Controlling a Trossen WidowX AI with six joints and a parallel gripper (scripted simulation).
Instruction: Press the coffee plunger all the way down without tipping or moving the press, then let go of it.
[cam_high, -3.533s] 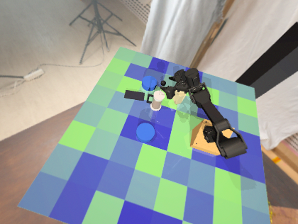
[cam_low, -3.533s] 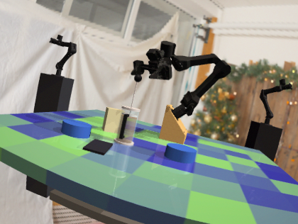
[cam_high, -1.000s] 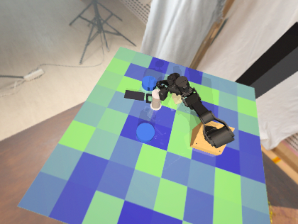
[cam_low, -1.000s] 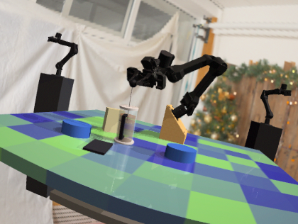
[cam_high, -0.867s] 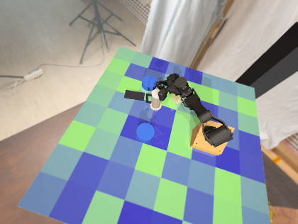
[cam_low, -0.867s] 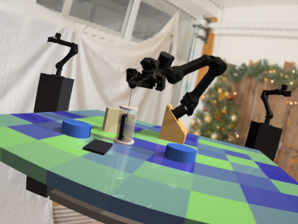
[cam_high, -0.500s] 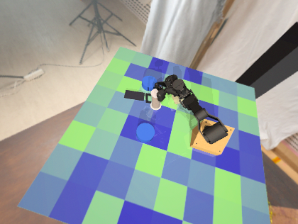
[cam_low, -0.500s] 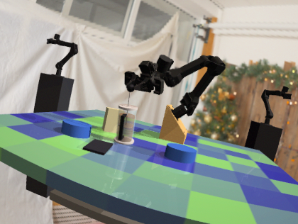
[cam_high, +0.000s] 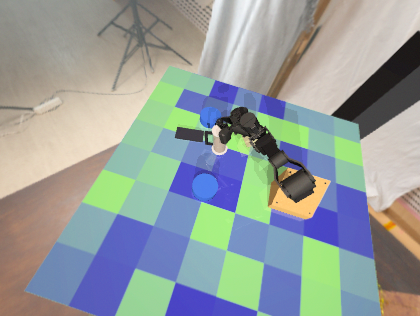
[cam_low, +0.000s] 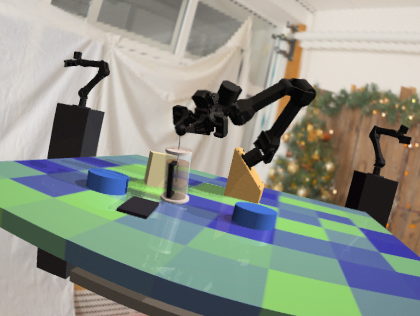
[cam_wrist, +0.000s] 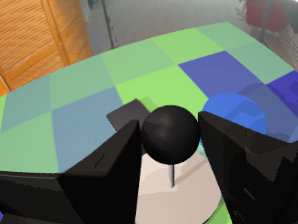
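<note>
Now: gripper tip 10 cm above the coffee press, 1 cm to the right of it and 1 cm past it. From my gripper tip the other things lie so: flat black slab: 20 cm below, 13 cm ahead, 3 cm to the right.
</note>
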